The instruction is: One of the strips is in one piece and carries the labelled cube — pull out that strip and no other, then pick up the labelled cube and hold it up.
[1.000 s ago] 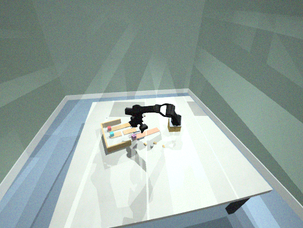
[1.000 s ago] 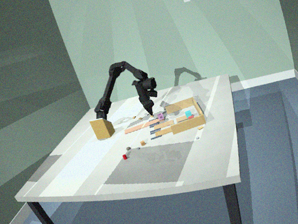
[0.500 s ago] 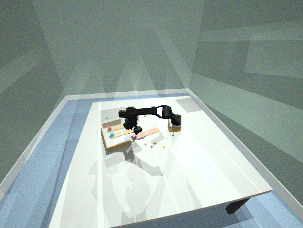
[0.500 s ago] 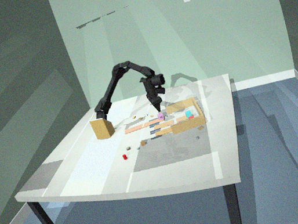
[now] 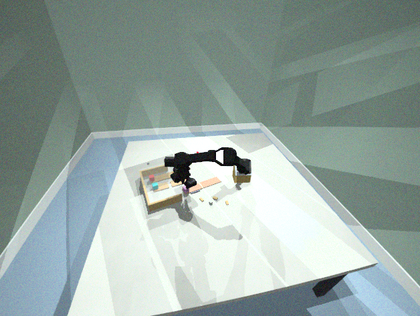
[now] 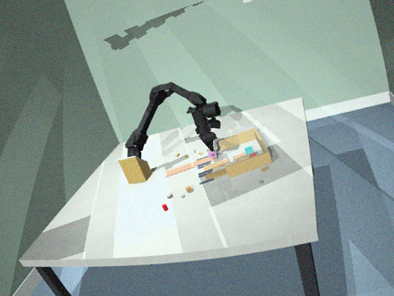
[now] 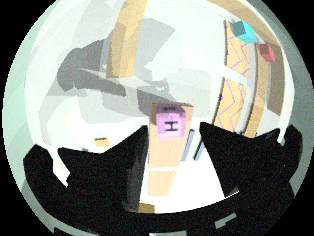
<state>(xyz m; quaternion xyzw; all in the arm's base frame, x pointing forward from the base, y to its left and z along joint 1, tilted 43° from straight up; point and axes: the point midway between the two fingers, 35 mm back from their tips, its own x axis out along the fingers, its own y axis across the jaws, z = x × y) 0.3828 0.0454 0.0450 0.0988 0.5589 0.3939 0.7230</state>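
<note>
The purple cube marked h is 20 mm below my gripper tip. Round my gripper tip: red peg: 410 mm to the right, 110 mm behind, 30 mm below; tan strip: 110 mm behind, 40 mm to the right, 40 mm below.
</note>
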